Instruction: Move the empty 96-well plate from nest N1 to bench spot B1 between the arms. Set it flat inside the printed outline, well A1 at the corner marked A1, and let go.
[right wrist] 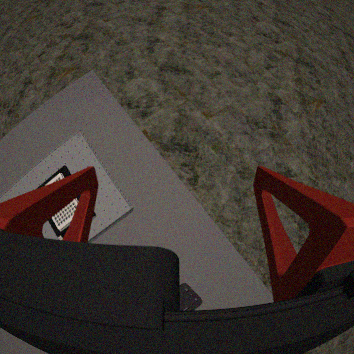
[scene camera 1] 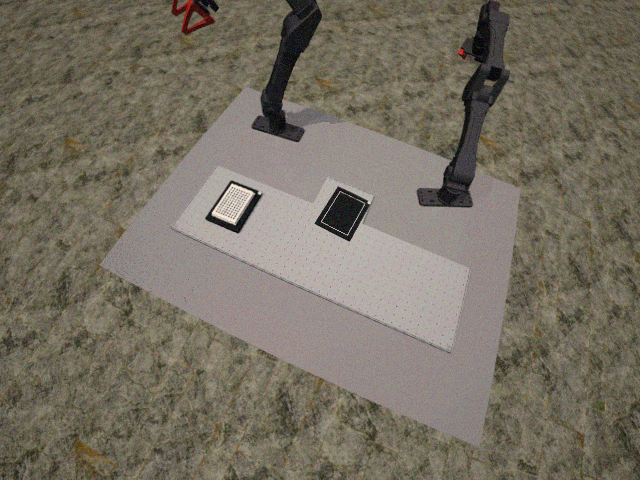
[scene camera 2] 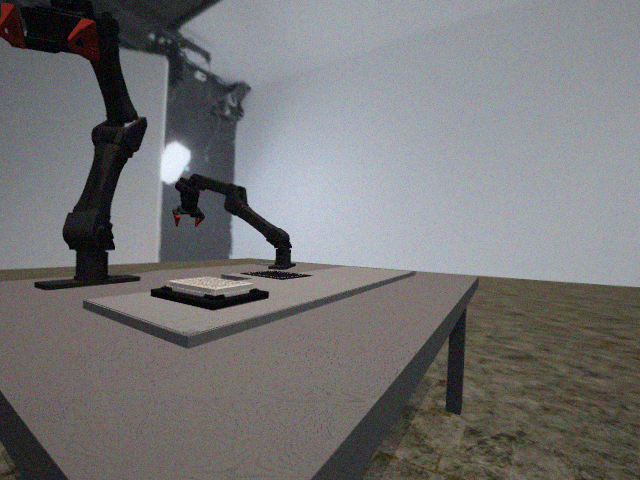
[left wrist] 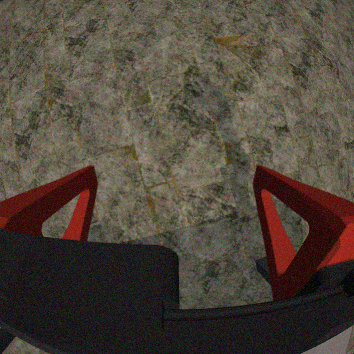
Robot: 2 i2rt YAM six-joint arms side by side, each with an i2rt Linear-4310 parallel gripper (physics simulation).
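Pixels of known places: left gripper, fingertip midpoint: [scene camera 1: 475, 63] [scene camera 2: 186, 226] [left wrist: 174, 174]; right gripper, fingertip midpoint: [right wrist: 175, 174] [scene camera 1: 178, 23] [scene camera 2: 34, 37]; left arm's base, origin of the base link: [scene camera 1: 444, 198] [scene camera 2: 282, 267]; right arm's base, origin of the base link: [scene camera 1: 278, 129] [scene camera 2: 91, 283].
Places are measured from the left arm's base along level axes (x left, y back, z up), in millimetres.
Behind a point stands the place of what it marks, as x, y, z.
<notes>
The white 96-well plate [scene camera 1: 234, 203] {-727, -62, 36} [scene camera 2: 209, 285] {-758, -73, 38} [right wrist: 65, 215] {-708, -27, 28} sits flat in the black nest [scene camera 1: 223, 225] {-755, -136, 24} [scene camera 2: 178, 297] {-786, -36, 21}, at the left end of the perforated board in scene camera 1. The black pad [scene camera 1: 343, 212] {-373, -77, 15} [scene camera 2: 279, 274] {-375, -87, 15} with a thin white outline lies between the arm bases; a small pale mark shows at its upper right corner, its lettering too small to read. My left gripper [scene camera 2: 187, 223] {190, 562, 168} [left wrist: 174, 174] {190, 562, 168} is open and empty, high above the table and away from the plate. My right gripper [scene camera 1: 180, 23] {-824, 218, 434} [scene camera 2: 49, 38] [right wrist: 175, 174] {-824, 218, 434} is open and empty, high up, far from the plate.
The pale perforated board [scene camera 1: 382, 273] {-263, -286, 13} [scene camera 2: 188, 330] {-911, -130, 14} lies on the grey table [scene camera 1: 289, 341] {-540, -480, 0} [scene camera 2: 206, 403] {-1020, -210, 0}. The right arm's base [scene camera 1: 278, 129] {-604, 273, 29} and the left arm's base [scene camera 1: 444, 197] {-22, -22, 39} stand behind the board. Mottled floor surrounds the table.
</notes>
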